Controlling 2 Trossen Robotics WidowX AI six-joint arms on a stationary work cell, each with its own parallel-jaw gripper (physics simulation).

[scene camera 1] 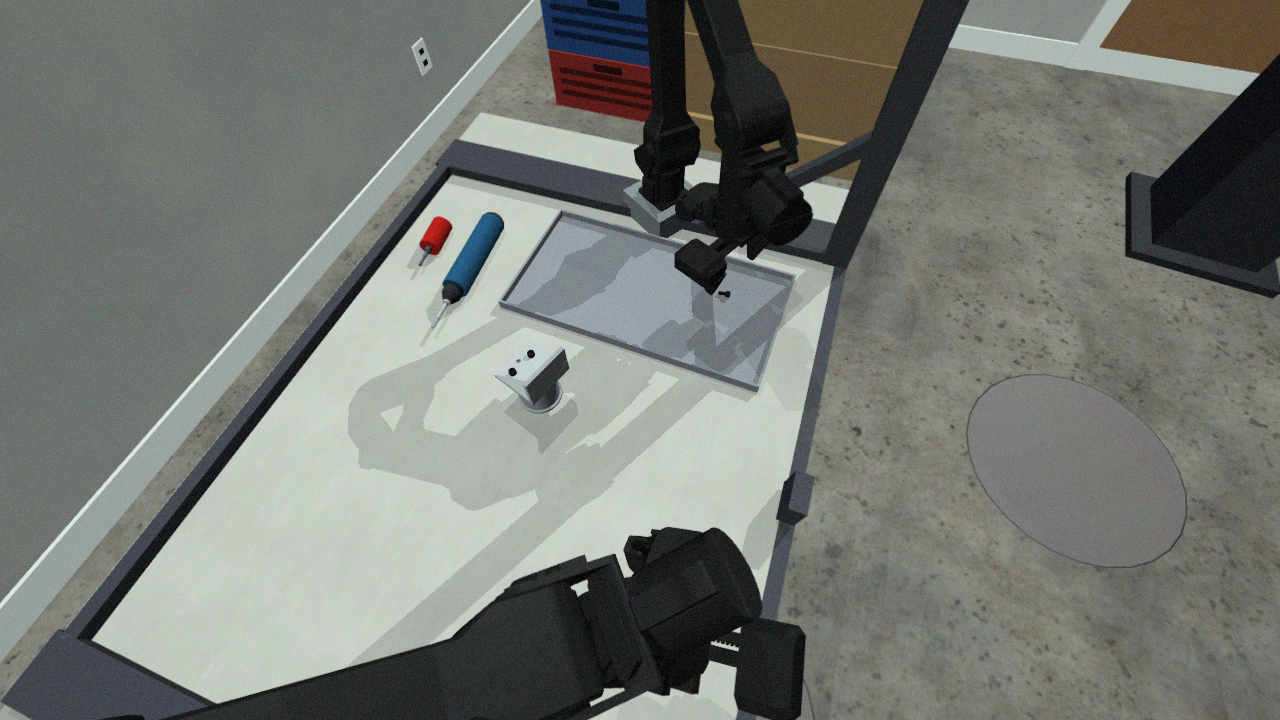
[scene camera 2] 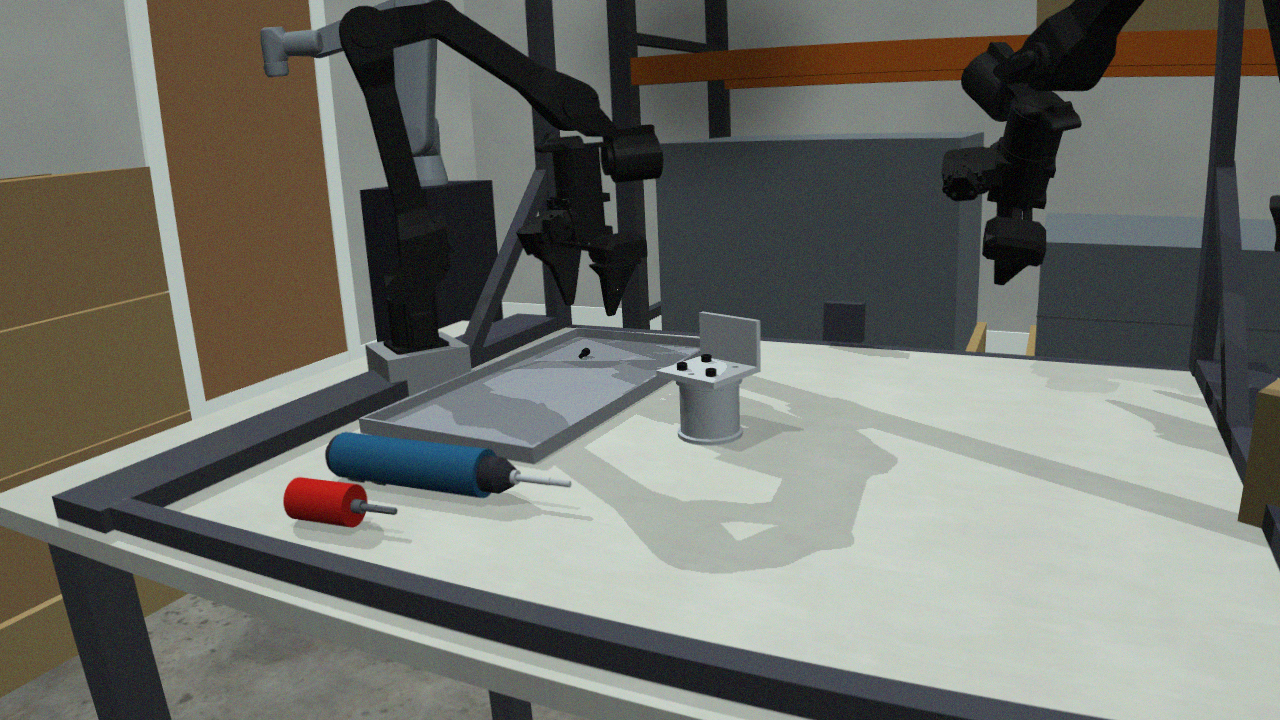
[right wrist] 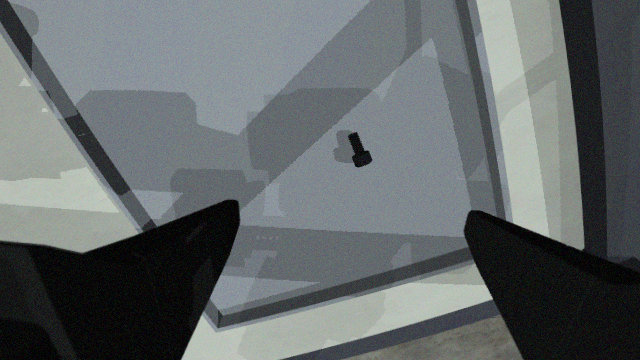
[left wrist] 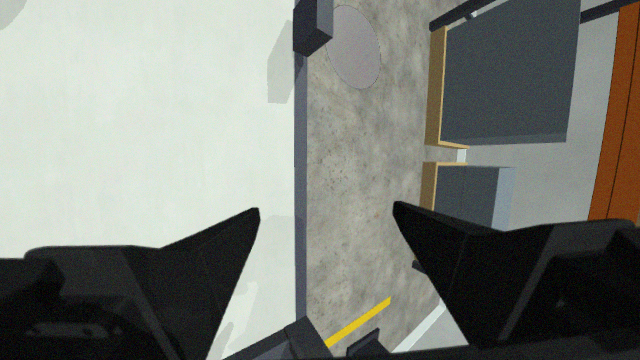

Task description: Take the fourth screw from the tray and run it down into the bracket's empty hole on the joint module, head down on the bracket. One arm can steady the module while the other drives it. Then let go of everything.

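Frame: origin at the left arm's base, x right, y ahead, z up, level; millimetres.
Seen in the pictures: left gripper, between the fingertips: [scene camera 1: 730, 648] [left wrist: 326, 210]; right gripper, between the fingertips: [scene camera 1: 730, 275] [scene camera 2: 589, 310] [right wrist: 352, 216]; right arm's base, origin of its link: [scene camera 1: 664, 193] [scene camera 2: 415, 345].
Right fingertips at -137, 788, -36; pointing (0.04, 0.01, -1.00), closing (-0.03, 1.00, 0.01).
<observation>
Pixels of each thing's middle, then the offset from my right fingertips to it, as dx, dy, dz. Level surfaces: height alone.
- small black screw, middle of its body: [right wrist: 358, 149] [scene camera 2: 583, 353] [scene camera 1: 724, 293] -9, +6, -56
- grey tray, middle of its body: [scene camera 2: 559, 380] [scene camera 1: 648, 291] -96, -77, -57
- bracket, middle of its body: [scene camera 2: 708, 351] [scene camera 1: 529, 364] -70, -314, +17
- blue driver, middle of its body: [scene camera 2: 443, 468] [scene camera 1: 466, 269] -326, -267, -45
- red driver, middle of its body: [scene camera 2: 345, 504] [scene camera 1: 431, 244] -416, -278, -48
- table, height of its surface: dz -65
A small black screw [scene camera 1: 724, 293] [scene camera 2: 584, 352] [right wrist: 360, 151] lies on its side in the grey tray [scene camera 1: 626, 353] [scene camera 2: 447, 439] [right wrist: 345, 287]. My right gripper [scene camera 2: 590, 308] [right wrist: 352, 216] is open and empty, pointing down above the tray near the screw; in the right wrist view the screw shows beyond and between the fingertips. The joint module [scene camera 1: 540, 396] [scene camera 2: 709, 411] stands upright on the table, with the bracket [scene camera 1: 538, 362] [scene camera 2: 730, 340] on top. Three black screw heads show on the bracket in scene camera 2. My left gripper [left wrist: 326, 210] is open and empty, high over the table's edge, away from the module.
A blue driver [scene camera 1: 474, 255] [scene camera 2: 411, 462] and a red driver [scene camera 1: 435, 234] [scene camera 2: 324, 501] lie on the table [scene camera 1: 268, 537] [scene camera 2: 984, 608] beside the tray. A dark raised frame [scene camera 1: 214, 456] [scene camera 2: 447, 629] runs along the table edges. The module stands close beside the tray.
</observation>
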